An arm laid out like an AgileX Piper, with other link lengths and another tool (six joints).
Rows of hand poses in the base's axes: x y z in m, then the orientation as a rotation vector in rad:
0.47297 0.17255 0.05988 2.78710 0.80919 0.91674
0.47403 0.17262 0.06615 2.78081 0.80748 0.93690
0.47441 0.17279 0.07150 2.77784 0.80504 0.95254
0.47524 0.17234 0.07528 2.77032 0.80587 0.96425
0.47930 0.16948 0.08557 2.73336 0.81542 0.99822
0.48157 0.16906 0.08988 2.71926 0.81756 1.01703
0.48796 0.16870 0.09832 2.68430 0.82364 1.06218
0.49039 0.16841 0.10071 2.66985 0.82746 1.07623
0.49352 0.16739 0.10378 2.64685 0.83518 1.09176
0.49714 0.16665 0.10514 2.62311 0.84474 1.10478
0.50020 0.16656 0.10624 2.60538 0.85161 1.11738
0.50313 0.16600 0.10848 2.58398 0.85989 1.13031
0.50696 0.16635 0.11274 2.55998 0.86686 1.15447
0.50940 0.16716 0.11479 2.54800 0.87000 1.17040
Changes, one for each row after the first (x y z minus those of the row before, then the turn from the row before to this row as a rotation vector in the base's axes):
0.00106 0.00007 0.00627 0.00359 -0.01342 0.00070
0.00038 0.00017 0.00535 0.00444 -0.00966 0.00000
0.00083 -0.00045 0.00378 -0.00098 -0.00928 0.00128
0.00406 -0.00286 0.01029 -0.01489 -0.03295 0.00719
0.00227 -0.00042 0.00431 -0.00278 -0.01575 0.00267
0.00639 -0.00036 0.00844 -0.00691 -0.03824 0.00724
0.00243 -0.00029 0.00239 -0.00484 -0.01335 0.00325
0.00313 -0.00102 0.00307 -0.01086 -0.01769 0.00525
0.00362 -0.00074 0.00136 -0.01252 -0.01662 0.00613
0.00306 -0.00009 0.00110 -0.00779 -0.01389 0.00505
0.00293 -0.00056 0.00224 -0.01039 -0.01568 0.00576
0.00383 0.00035 0.00426 -0.00644 -0.02262 0.00699
0.00244 0.00081 0.00205 -0.00107 -0.01319 0.00415

